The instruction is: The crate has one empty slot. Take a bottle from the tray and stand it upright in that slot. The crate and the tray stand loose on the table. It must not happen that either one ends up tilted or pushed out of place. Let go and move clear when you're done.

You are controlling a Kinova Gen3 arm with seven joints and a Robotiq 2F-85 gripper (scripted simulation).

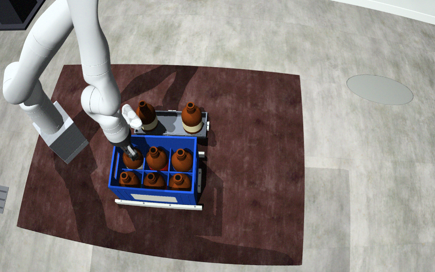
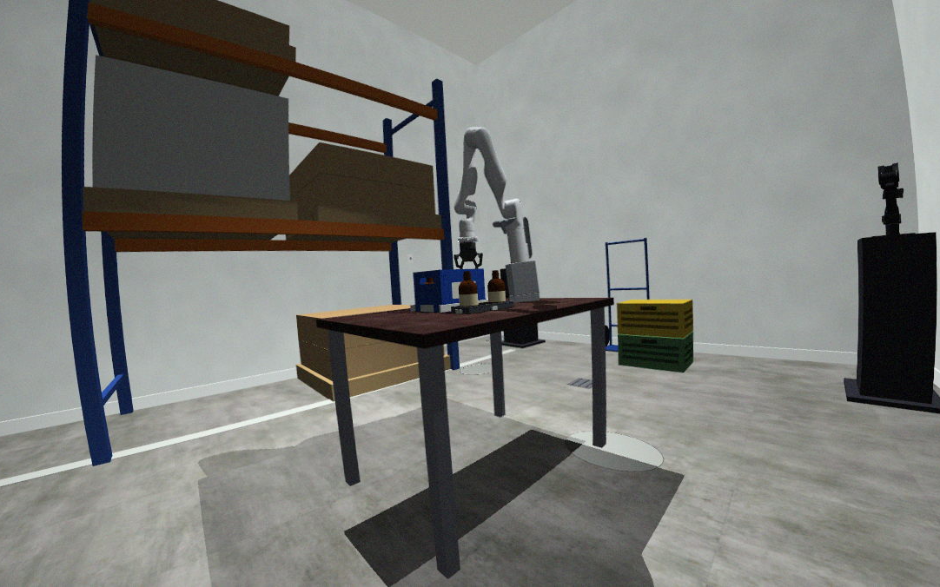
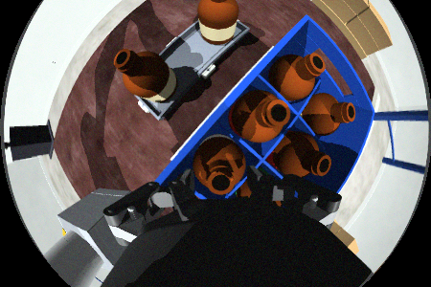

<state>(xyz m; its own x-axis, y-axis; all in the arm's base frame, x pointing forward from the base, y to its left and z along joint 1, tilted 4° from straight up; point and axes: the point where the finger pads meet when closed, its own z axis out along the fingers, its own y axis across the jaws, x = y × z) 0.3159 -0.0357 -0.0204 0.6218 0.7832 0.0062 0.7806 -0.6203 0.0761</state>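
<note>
Right now my hand is 7 cm above the brown bottle. Round my hand: grey tray (19 cm to the left, 15 cm below, 9 cm ahead); then crate (9 cm ahead, 7 cm below, 3 cm to the right).
</note>
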